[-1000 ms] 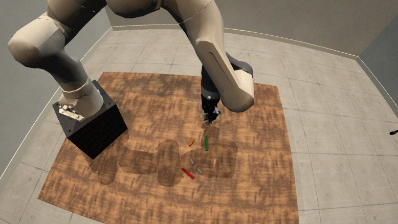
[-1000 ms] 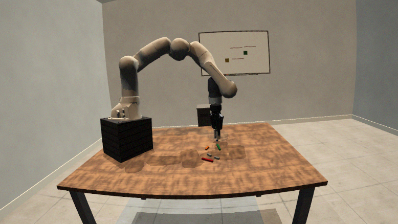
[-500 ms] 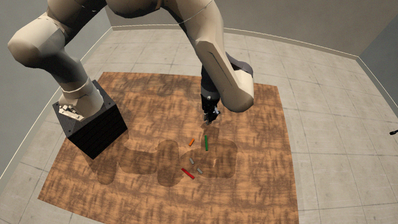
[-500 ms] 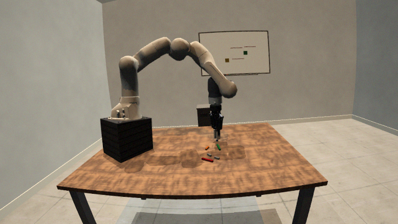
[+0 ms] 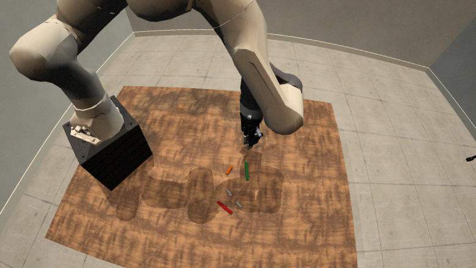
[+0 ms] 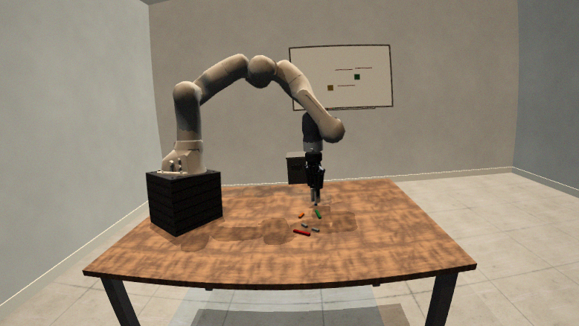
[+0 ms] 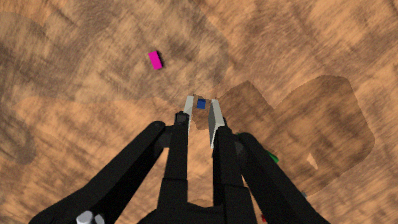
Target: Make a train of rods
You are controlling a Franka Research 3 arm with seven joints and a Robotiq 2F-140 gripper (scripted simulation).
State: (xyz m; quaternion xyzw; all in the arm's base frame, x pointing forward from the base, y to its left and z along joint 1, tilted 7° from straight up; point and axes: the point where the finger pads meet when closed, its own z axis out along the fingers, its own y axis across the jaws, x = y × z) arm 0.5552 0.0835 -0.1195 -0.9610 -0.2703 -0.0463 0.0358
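The blue rod lies 5 cm below my hand. From my hand the other things lie so: magenta rod (8 cm to the left, 5 cm below, 1 cm ahead); then green rod (11 cm to the right, 5 cm below); then orange rod (11 cm to the right, 7 cm behind, 5 cm below).
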